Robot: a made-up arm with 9 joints. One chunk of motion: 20 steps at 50 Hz.
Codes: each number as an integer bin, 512 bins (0 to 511) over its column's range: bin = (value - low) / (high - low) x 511, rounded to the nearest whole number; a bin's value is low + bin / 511 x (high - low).
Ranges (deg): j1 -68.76..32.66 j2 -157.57..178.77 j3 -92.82..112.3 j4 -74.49..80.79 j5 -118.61..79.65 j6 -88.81..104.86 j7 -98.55..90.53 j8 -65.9..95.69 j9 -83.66..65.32
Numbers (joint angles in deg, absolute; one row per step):
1: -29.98 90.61 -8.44 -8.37 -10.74 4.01 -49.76 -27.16 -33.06
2: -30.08 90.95 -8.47 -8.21 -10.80 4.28 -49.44 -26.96 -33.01
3: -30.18 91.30 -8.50 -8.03 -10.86 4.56 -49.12 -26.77 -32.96
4: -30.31 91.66 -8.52 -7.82 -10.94 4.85 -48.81 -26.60 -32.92
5: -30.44 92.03 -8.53 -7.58 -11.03 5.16 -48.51 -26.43 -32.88
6: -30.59 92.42 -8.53 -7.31 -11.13 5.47 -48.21 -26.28 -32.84
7: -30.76 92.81 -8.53 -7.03 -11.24 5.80 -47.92 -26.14 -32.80
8: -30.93 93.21 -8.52 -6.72 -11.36 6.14 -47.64 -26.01 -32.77
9: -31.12 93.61 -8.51 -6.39 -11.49 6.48 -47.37 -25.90 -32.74
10: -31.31 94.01 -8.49 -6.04 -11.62 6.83 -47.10 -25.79 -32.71
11: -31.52 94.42 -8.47 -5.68 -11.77 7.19 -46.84 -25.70 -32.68
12: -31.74 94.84 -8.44 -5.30 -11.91 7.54 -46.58 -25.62 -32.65
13: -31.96 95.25 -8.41 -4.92 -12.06 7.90 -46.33 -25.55 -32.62
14: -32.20 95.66 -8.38 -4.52 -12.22 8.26 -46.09 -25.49 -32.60
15: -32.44 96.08 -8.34 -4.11 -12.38 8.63 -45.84 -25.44 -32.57
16: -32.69 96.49 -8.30 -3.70 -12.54 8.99 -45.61 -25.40 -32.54
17: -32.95 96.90 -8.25 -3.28 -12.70 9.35 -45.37 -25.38 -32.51
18: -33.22 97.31 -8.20 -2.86 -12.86 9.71 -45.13 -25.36 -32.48
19: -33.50 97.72 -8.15 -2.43 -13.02 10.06 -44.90 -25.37 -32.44
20: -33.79 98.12 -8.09 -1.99 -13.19 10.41 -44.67 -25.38 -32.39
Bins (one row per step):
1: 195 377 210 218 278 245 132 123 174
2: 195 378 210 218 278 246 133 123 174
3: 194 378 210 219 278 246 134 124 174
4: 194 379 210 219 278 247 134 124 174
5: 193 379 210 220 277 248 135 125 174
6: 192 380 210 221 277 249 136 125 174
7: 191 380 210 222 277 250 137 126 174
8: 191 381 210 223 276 251 138 126 175
9: 190 382 210 224 276 251 138 126 175
10: 189 382 210 225 276 252 139 127 175
11: 188 383 210 226 275 253 140 127 175
12: 187 383 210 228 275 254 140 127 175
13: 185 384 210 229 275 255 141 128 175
14: 184 385 210 230 274 256 142 128 175
15: 183 385 210 232 274 257 142 128 175
16: 182 386 211 233 273 258 143 128 175
17: 180 387 211 234 273 259 144 128 175
18: 179 387 211 236 273 260 144 128 176
19: 178 388 211 237 272 261 145 128 176
20: 176 388 211 239 272 262 146 128 176

